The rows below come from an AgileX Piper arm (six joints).
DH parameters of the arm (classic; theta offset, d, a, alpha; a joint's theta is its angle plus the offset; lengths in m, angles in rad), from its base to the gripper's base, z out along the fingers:
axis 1: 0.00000 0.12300 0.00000 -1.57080
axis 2: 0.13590 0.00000 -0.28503 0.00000
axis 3: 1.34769 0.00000 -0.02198 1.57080
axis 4: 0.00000 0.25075 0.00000 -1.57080
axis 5: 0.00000 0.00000 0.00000 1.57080
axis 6: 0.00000 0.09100 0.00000 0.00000
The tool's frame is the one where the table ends.
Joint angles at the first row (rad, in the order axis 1, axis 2, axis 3, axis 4, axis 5, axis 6):
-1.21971, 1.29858, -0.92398, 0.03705, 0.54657, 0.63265
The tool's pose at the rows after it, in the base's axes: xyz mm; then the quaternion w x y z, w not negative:
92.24 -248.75 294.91 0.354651 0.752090 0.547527 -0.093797
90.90 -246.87 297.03 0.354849 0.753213 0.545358 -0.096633
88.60 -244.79 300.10 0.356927 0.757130 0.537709 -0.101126
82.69 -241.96 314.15 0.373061 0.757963 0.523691 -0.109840
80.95 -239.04 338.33 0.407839 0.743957 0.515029 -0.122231
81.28 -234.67 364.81 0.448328 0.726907 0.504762 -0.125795
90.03 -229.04 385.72 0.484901 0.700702 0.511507 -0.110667
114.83 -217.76 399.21 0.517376 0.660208 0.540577 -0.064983
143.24 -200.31 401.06 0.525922 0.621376 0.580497 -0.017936
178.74 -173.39 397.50 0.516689 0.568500 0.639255 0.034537
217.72 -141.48 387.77 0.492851 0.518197 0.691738 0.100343
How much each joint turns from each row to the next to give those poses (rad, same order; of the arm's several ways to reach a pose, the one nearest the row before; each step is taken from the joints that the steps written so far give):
-0.00077, -0.02151, -0.00649, -0.01084, 0.01387, 0.01321
0.00001, -0.00989, 0.00000, -0.01287, 0.00770, 0.01350
-0.00120, -0.01324, 0.00000, -0.02306, 0.00631, 0.03154
-0.01604, -0.03137, -0.02195, -0.00938, 0.01468, 0.01517
-0.00188, -0.03372, -0.04945, -0.00419, 0.00248, -0.00190
0.00223, -0.02982, -0.05845, 0.02325, -0.00103, -0.01383
0.02625, -0.01433, -0.05159, 0.07268, -0.00481, -0.05856
0.08849, -0.00215, -0.03489, 0.11272, -0.01014, -0.07976
0.12513, 0.00001, -0.00379, 0.05310, -0.00073, -0.03256
0.17489, 0.01176, 0.00000, 0.02329, 0.01206, -0.02115
0.18802, 0.03970, 0.00002, 0.04185, 0.00304, -0.00519

